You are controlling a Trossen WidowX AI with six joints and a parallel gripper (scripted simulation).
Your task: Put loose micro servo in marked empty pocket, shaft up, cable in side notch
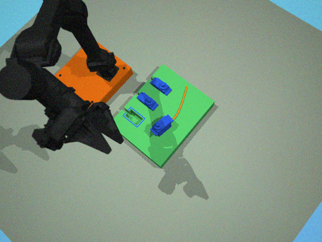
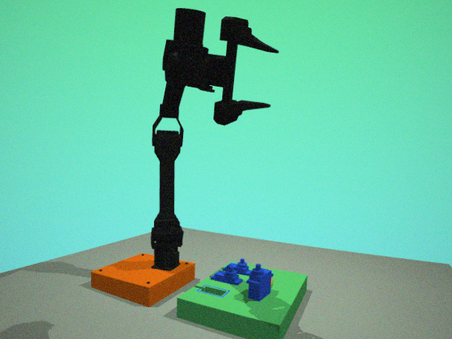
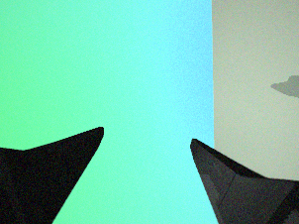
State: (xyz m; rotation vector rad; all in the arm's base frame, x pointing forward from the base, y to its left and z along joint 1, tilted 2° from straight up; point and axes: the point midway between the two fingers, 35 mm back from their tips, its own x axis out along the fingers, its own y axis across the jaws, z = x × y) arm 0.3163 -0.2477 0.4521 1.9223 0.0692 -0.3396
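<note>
Right now the green deck is 3 cm behind my gripper tip, 21 cm to the left of it and 48 cm below it.
</note>
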